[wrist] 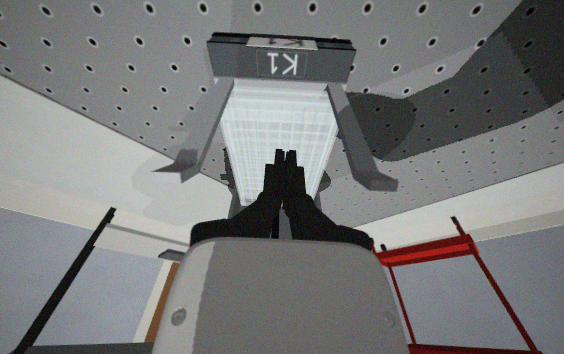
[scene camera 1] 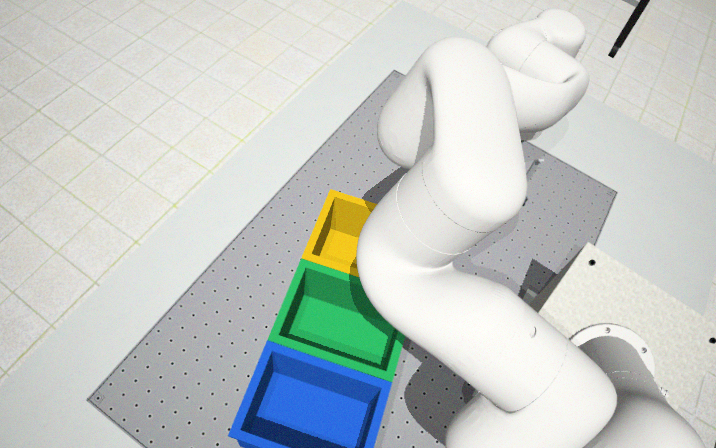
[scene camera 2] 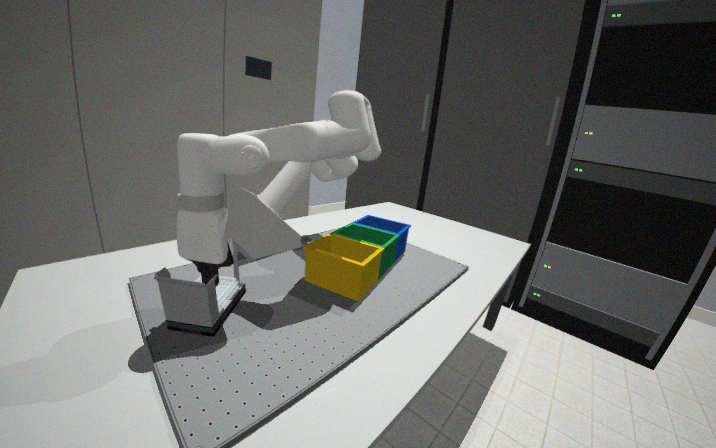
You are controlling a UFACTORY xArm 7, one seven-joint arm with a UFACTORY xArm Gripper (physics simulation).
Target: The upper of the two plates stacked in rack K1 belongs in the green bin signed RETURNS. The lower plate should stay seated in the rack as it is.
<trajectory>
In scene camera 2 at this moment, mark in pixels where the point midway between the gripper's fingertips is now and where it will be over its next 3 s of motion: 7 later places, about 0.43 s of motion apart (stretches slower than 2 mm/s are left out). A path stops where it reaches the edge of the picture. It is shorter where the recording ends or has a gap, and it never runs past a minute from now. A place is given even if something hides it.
The gripper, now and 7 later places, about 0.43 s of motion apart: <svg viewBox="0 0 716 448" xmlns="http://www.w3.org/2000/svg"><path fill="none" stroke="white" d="M211 287L212 283L215 280L215 282L215 283L214 280L219 277L219 278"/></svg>
</trajectory>
